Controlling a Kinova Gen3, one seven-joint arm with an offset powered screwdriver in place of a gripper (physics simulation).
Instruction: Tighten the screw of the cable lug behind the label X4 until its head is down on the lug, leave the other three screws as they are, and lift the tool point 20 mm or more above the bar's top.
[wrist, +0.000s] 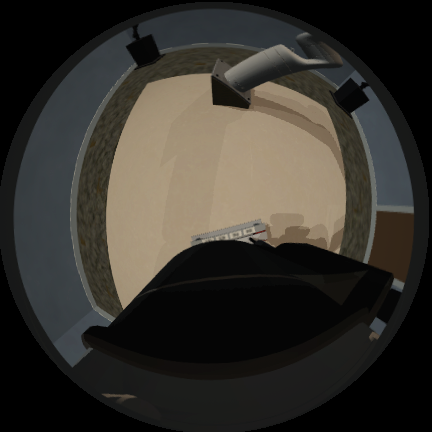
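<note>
The light grey terminal bar lies slanted on the table just beyond the black tool housing, in the lower middle of the wrist view. White labels with small dark print sit along it; the print is too small to read surely, so I cannot tell which is X4. My gripper, a black powered screwdriver, fills the lower part of the view. Its thin dark tip shows at the near edge of the bar's right part. Whether the tip touches a screw cannot be seen. The cable lugs and screw heads are mostly hidden by the housing or too small to tell.
The tan table has a dark speckled floor around it. A wedge-shaped base with the pale grey arm stands at the far edge. Black stands are beyond the table. A brown panel is at the right.
</note>
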